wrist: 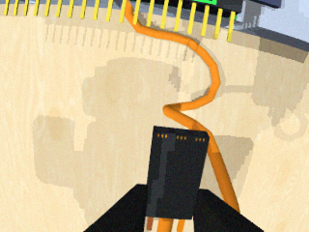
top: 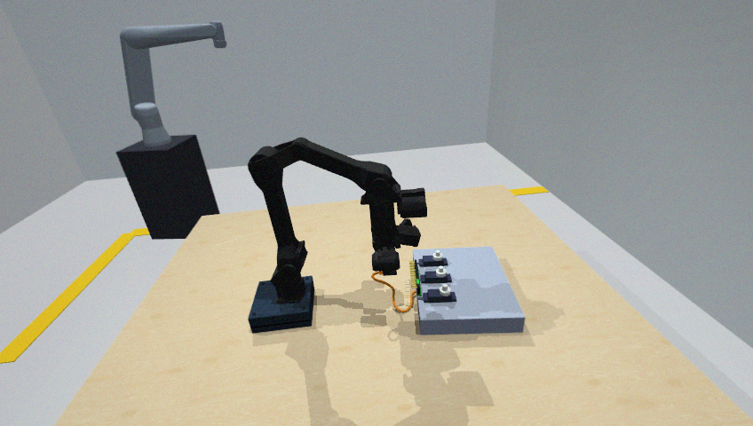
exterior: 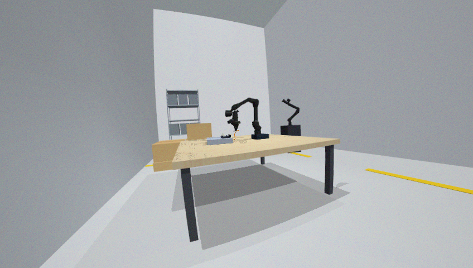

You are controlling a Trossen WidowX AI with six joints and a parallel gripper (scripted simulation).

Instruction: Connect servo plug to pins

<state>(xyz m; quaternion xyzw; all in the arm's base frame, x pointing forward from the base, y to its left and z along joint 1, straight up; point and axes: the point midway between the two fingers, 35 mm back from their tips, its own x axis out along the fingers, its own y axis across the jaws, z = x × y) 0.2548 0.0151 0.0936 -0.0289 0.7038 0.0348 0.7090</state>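
Right now my gripper tip is 80 mm short of the green band and 30 mm above it. Also, from my gripper tip: grey holder 240 mm ahead, 80 mm below, 50 mm to the left.
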